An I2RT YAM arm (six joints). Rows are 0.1 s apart.
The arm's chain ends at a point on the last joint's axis. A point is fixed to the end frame.
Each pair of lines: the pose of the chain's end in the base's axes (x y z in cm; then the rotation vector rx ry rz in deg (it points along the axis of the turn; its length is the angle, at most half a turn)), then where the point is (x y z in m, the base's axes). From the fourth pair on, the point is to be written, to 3 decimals.
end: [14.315, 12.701, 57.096, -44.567, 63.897, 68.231]
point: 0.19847 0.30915 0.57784
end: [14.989, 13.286, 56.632, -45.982, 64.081, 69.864]
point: 0.19898 0.31685 0.57113
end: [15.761, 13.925, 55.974, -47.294, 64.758, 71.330]
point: 0.20116 0.32468 0.56138
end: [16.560, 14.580, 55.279, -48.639, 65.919, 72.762]
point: 0.204 0.332 0.550
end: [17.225, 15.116, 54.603, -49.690, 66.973, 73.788]
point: 0.206 0.338 0.540
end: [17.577, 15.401, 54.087, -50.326, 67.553, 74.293]
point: 0.208 0.342 0.532
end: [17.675, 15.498, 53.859, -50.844, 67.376, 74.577]
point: 0.207 0.343 0.530
